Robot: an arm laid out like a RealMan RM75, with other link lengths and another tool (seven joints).
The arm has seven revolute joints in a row. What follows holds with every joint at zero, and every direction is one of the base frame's.
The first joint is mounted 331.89 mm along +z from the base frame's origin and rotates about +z.
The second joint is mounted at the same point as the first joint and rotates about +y.
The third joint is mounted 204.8 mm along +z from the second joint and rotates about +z.
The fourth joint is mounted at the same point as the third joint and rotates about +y.
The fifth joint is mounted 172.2 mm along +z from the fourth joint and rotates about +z.
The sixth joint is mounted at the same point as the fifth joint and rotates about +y.
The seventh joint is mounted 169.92 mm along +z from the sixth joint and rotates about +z.
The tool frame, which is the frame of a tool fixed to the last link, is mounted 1 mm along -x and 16 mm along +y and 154 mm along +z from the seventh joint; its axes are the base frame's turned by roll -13.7, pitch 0 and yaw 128.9 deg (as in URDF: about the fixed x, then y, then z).
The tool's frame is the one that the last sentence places.
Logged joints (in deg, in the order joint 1, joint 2, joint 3, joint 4, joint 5, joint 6, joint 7), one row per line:
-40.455, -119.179, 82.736, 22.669, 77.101, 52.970, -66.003
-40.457, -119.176, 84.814, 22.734, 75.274, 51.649, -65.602
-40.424, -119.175, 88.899, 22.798, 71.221, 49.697, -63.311
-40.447, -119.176, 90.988, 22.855, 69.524, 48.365, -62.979
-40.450, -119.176, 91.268, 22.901, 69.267, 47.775, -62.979
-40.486, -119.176, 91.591, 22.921, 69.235, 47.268, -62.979
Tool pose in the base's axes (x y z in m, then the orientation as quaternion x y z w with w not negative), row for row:
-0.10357, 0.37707, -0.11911, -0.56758, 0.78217, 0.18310, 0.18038
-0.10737, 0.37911, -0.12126, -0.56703, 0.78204, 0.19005, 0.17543
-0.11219, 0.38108, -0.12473, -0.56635, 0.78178, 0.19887, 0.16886
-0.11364, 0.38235, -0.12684, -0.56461, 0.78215, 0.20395, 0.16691
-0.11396, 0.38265, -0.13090, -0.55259, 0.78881, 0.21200, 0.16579
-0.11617, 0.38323, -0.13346, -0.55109, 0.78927, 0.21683, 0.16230
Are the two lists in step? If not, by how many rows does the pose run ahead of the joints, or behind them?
The pose runs 2 rows behind the joints: the pose in row i belongs to the joints in row i - 2.
